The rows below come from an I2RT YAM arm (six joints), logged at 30 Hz.
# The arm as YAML. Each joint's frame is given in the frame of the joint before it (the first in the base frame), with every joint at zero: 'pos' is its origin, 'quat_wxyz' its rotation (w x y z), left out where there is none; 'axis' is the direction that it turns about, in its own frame. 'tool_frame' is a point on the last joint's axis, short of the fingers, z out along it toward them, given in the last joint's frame.
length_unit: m
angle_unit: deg
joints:
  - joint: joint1
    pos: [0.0, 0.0, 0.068]
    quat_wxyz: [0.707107, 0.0, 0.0, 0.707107]
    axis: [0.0, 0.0, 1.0]
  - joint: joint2
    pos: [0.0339, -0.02, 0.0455]
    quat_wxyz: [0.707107, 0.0, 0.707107, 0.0]
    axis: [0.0, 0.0, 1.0]
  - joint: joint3
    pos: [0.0, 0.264, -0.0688]
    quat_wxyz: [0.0, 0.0, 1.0, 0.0]
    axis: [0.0, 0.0, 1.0]
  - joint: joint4
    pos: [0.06, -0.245, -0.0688]
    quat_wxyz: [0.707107, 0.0, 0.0, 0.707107]
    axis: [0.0, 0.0, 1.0]
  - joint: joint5
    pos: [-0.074, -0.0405, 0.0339]
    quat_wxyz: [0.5, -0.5, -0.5, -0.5]
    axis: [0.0, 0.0, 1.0]
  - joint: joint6
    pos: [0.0, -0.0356, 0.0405]
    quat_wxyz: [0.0, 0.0, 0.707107, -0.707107]
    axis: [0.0, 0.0, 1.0]
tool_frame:
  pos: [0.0, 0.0, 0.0]
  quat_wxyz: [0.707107, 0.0, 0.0, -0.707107]
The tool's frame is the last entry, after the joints.
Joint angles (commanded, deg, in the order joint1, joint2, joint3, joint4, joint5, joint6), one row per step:
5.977 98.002 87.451 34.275 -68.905 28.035
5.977 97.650 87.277 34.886 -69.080 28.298
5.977 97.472 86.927 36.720 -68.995 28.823
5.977 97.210 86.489 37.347 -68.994 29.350
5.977 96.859 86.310 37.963 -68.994 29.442
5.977 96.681 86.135 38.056 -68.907 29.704
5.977 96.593 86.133 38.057 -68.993 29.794
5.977 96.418 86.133 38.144 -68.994 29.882
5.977 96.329 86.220 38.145 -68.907 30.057
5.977 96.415 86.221 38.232 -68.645 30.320
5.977 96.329 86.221 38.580 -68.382 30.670
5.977 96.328 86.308 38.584 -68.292 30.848
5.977 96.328 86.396 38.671 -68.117 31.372
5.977 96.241 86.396 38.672 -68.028 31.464
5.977 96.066 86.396 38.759 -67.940 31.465
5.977 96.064 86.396 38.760 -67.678 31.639
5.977 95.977 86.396 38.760 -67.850 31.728
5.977 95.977 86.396 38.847 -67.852 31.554
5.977 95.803 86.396 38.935 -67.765 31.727
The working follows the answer.
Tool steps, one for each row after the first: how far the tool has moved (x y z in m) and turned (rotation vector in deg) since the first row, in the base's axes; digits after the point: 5 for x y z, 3 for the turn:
-0.00222 -0.00019 0.00205 0.071 -0.539 0.198
-0.00401 -0.00040 0.00370 0.396 -1.683 0.201
-0.00546 -0.00055 0.00369 0.562 -1.625 0.281
-0.00764 -0.00078 0.00571 0.663 -2.320 0.298
-0.00847 -0.00089 0.00597 0.770 -2.160 0.262
-0.00900 -0.00092 0.00649 0.761 -2.164 0.353
-0.01003 -0.00103 0.00770 0.807 -2.340 0.369
-0.01056 -0.00111 0.00878 0.903 -2.344 0.319
-0.01001 -0.00111 0.00844 1.080 -2.083 0.127
-0.01059 -0.00123 0.00951 1.325 -2.168 -0.047
-0.01064 -0.00125 0.01005 1.416 -2.085 -0.098
-0.01070 -0.00130 0.01071 1.636 -1.749 -0.166
-0.01114 -0.00137 0.01128 1.708 -1.745 -0.229
-0.01214 -0.00149 0.01251 1.777 -2.001 -0.303
-0.01201 -0.00154 0.01260 1.940 -1.827 -0.506
-0.01259 -0.00156 0.01309 1.889 -1.835 -0.338
-0.01266 -0.00157 0.01321 1.858 -2.088 -0.364
-0.01366 -0.00169 0.01443 1.967 -2.179 -0.408

Tool pose at each row, in the base's axes (x y z in m, rotation vector in deg; rounded; the steps above come from the unrounded poses):
0.38250 0.07344 0.42398 -50.937 71.695 66.935
0.38028 0.07325 0.42603 -51.287 71.148 66.820
0.37849 0.07304 0.42768 -51.598 70.000 66.334
0.37704 0.07289 0.42767 -51.506 69.909 66.519
0.37486 0.07266 0.42969 -51.774 69.273 66.184
0.37403 0.07256 0.42995 -51.593 69.341 66.304
0.37350 0.07252 0.43047 -51.666 69.316 66.369
0.37248 0.07241 0.43168 -51.728 69.137 66.304
0.37194 0.07234 0.43276 -51.623 69.084 66.313
0.37250 0.07234 0.43242 -51.230 69.236 66.408
0.37191 0.07222 0.43349 -50.966 69.057 66.350
0.37186 0.07219 0.43403 -50.823 69.077 66.407
0.37180 0.07214 0.43470 -50.452 69.220 66.662
0.37136 0.07208 0.43526 -50.352 69.194 66.653
0.37037 0.07195 0.43649 -50.370 68.964 66.483
0.37049 0.07190 0.43658 -50.022 69.056 66.510
0.36991 0.07188 0.43707 -50.183 69.032 66.611
0.36985 0.07188 0.43719 -50.309 68.858 66.428
0.36885 0.07175 0.43841 -50.240 68.724 66.397

